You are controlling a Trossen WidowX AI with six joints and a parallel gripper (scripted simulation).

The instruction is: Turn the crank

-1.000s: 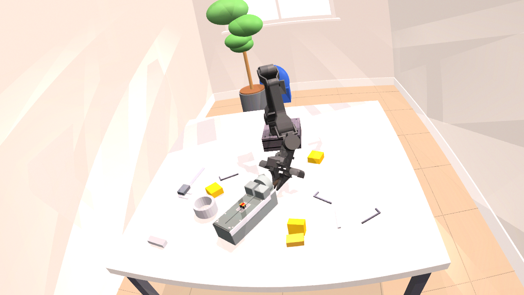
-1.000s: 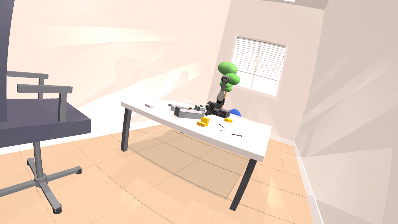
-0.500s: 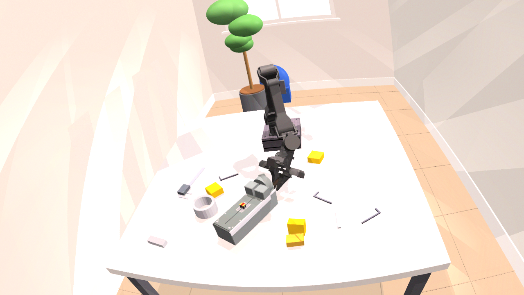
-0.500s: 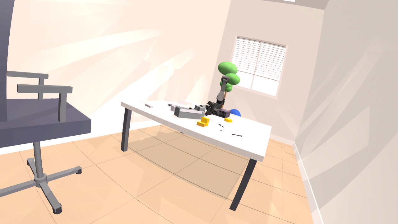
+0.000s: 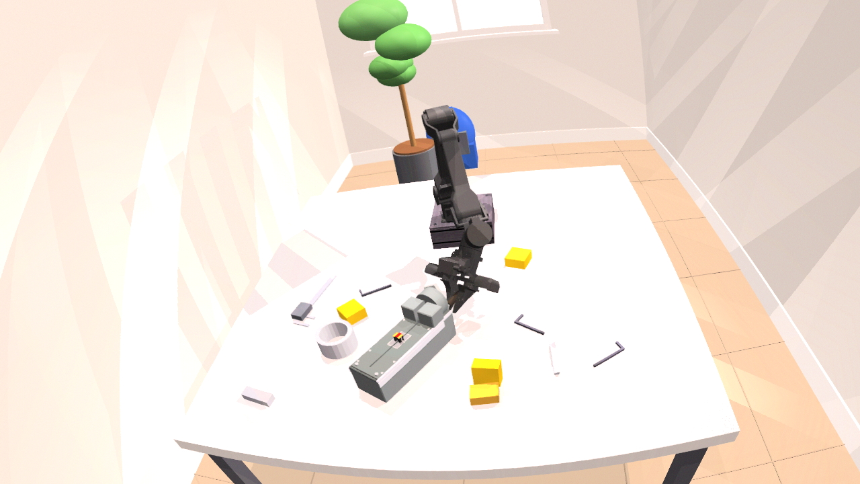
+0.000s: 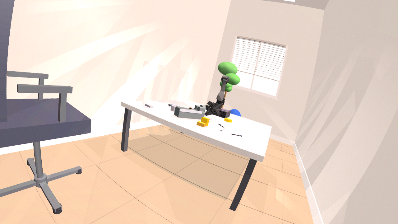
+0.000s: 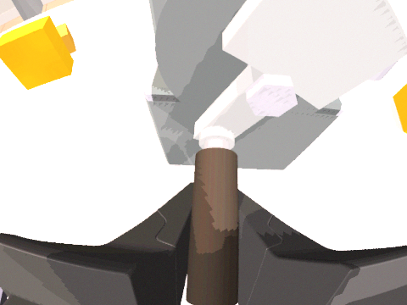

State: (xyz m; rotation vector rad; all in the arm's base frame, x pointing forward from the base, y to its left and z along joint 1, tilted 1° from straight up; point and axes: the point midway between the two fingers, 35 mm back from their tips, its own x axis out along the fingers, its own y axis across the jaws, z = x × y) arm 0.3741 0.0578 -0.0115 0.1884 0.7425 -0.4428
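Now: gripper tip 20 mm past the brown crank handle, 10 mm to the right of it and 30 mm below it. From my gripper tip the other things lie so: red pointer 140 mm ahead, 90 mm to the right, 50 mm above.
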